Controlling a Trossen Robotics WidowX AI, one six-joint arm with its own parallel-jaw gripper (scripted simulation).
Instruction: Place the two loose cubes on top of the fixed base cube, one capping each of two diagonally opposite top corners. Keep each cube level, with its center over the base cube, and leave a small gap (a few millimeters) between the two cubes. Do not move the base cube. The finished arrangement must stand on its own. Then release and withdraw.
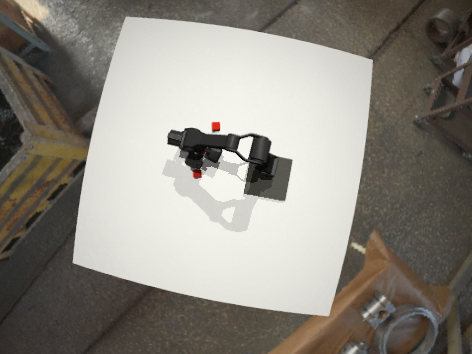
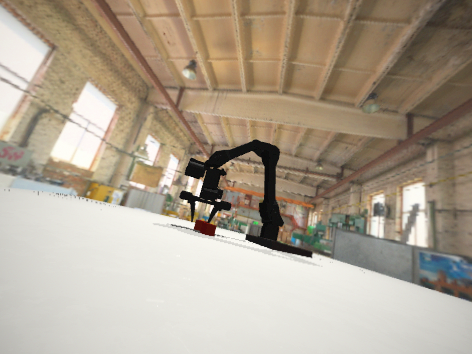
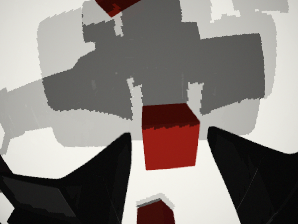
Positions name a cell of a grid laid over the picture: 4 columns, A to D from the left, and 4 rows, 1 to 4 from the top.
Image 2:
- my gripper: B3
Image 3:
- my gripper: C3
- red cube: C3
